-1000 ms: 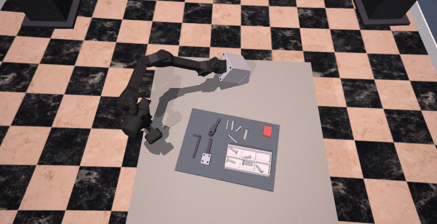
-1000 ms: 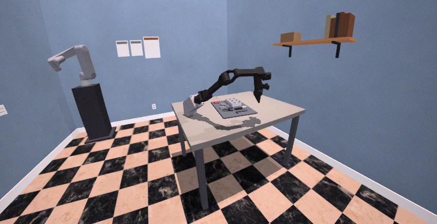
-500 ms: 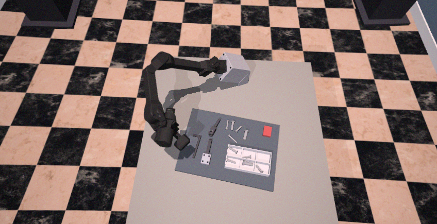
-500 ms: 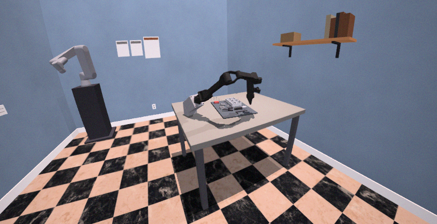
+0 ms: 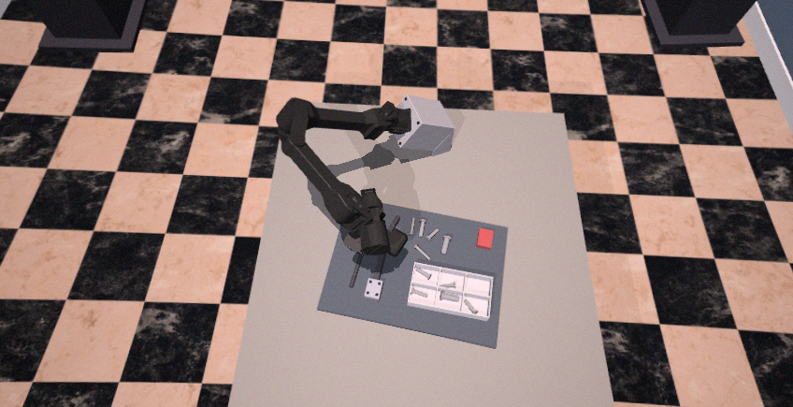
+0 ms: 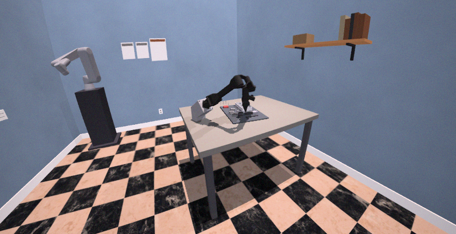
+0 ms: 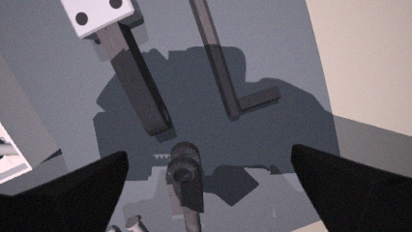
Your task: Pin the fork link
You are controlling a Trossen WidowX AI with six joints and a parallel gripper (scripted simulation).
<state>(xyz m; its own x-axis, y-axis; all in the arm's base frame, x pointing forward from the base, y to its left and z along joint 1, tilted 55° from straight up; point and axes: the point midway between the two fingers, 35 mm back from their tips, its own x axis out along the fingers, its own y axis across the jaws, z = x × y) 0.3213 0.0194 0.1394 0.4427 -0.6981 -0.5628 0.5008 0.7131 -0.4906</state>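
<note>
My gripper is now 4 cm past the dark fork link, 4 cm to the right of it and 8 cm above it. Round my hand: dark l-shaped bar 2 cm ahead, 4 cm to the right, 9 cm below; then white base block 12 cm ahead, 8 cm below; then eye plate 4 cm ahead, 2 cm to the left, 8 cm below.
</note>
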